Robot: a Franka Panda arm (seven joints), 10 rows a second.
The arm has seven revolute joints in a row. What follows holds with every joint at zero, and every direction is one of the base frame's. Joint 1 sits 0.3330 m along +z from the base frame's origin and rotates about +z. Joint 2 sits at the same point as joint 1 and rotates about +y. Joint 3 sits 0.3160 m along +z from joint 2 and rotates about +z. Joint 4 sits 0.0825 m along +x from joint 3 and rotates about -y. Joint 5 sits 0.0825 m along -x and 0.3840 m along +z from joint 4 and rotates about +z. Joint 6 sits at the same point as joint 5 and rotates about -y. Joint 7 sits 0.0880 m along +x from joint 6 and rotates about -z. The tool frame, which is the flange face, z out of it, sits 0.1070 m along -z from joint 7; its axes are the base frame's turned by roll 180.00, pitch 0.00 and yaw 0.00 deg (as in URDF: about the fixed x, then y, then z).
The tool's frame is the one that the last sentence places.
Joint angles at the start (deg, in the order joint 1, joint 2, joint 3, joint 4, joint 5, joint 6, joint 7):
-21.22, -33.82, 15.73, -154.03, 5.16, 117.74, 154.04
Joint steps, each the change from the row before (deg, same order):
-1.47, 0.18, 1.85, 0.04, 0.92, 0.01, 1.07
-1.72, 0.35, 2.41, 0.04, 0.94, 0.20, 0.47
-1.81, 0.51, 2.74, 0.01, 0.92, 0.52, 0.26
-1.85, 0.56, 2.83, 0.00, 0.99, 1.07, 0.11
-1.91, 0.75, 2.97, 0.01, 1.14, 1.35, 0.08
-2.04, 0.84, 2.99, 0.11, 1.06, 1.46, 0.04
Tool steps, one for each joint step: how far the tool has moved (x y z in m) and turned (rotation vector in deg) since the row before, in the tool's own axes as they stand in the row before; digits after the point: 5 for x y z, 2 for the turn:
-0.00181, 0.00208, 0.00237, 0.01, 0.36, 1.45
-0.00303, 0.00345, 0.00374, 0.22, 0.50, 0.64
-0.00410, 0.00443, 0.00497, 0.38, 0.48, 0.22
-0.00512, 0.00435, 0.00488, 0.51, 0.04, 0.05
-0.00593, 0.00468, 0.00590, 0.39, -0.08, 0.00
-0.00626, 0.00391, 0.00583, 0.39, -0.17, -0.01

